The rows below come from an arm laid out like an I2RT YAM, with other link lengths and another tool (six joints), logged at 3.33 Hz.
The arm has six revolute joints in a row. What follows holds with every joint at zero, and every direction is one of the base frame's. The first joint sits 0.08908 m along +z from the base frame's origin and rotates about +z. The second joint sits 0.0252 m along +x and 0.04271 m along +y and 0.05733 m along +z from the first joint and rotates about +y. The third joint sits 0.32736 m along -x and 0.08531 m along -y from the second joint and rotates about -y. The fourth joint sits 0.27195 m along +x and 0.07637 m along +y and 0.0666 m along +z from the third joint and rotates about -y. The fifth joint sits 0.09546 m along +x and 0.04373 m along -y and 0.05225 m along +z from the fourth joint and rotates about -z. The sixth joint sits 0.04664 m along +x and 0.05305 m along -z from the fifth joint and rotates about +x. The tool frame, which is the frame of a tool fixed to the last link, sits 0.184 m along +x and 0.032 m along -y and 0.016 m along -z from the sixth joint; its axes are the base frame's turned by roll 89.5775, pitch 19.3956 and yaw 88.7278 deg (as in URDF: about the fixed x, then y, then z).
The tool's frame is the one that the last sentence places.
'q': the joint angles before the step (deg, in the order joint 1, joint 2, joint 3, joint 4, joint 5, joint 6). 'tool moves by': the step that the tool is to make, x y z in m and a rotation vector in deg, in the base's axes. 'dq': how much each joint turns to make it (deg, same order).
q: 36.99, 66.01, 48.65, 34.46, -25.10, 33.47
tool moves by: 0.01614, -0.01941, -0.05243, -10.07, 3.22, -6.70
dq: -0.16, -2.54, 0.26, -14.46, 5.22, -7.87
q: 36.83, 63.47, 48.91, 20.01, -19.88, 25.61
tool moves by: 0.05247, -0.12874, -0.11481, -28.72, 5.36, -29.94
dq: -0.06, -1.37, 0.26, -25.02, 31.88, -16.15
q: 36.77, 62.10, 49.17, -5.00, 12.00, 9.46
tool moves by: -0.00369, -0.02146, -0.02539, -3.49, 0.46, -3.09
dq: -0.08, -1.21, -4.07, 0.74, 3.67, -1.45
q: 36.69, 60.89, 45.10, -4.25, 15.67, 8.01
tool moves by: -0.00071, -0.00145, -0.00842, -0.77, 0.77, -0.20
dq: 0.05, 0.29, -0.57, -0.20, 0.29, -0.06
